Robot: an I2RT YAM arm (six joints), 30 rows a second.
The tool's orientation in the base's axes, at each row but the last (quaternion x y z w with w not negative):
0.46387 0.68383 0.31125 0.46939
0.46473 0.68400 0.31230 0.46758
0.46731 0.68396 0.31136 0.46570
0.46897 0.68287 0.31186 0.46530
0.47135 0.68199 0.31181 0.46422
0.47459 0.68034 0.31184 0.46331
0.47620 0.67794 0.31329 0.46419
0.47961 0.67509 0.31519 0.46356
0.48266 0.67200 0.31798 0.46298
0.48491 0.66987 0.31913 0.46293
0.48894 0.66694 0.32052 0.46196
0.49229 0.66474 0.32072 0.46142
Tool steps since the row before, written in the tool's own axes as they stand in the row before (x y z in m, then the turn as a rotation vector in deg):
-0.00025 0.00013 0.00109 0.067 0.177 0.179
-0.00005 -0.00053 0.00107 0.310 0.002 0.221
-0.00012 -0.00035 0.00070 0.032 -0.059 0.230
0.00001 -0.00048 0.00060 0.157 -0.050 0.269
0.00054 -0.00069 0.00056 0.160 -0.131 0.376
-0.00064 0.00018 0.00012 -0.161 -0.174 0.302
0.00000 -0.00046 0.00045 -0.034 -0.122 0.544
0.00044 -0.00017 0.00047 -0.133 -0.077 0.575
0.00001 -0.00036 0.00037 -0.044 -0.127 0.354
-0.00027 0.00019 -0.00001 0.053 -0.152 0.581
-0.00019 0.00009 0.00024 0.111 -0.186 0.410
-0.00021 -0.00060 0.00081 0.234 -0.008 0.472
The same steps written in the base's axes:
0.00109 -0.00019 -0.00020 0.219 0.127 0.063
0.00082 -0.00025 -0.00083 0.166 0.287 -0.188
0.00054 -0.00025 -0.00052 0.189 0.006 -0.148
0.00039 -0.00017 -0.00064 0.212 0.125 -0.197
0.00021 0.00025 -0.00099 0.282 0.097 -0.308
0.00025 -0.00054 0.00032 0.237 -0.217 -0.210
0.00025 -0.00017 -0.00057 0.465 -0.084 -0.297
0.00033 0.00035 -0.00046 0.521 -0.162 -0.238
0.00022 -0.00012 -0.00045 0.289 -0.091 -0.228
0.00009 -0.00019 0.00025 0.481 -0.012 -0.363
0.00027 -0.00016 0.00005 0.304 0.036 -0.348
0.00056 -0.00041 -0.00076 0.415 0.207 -0.251

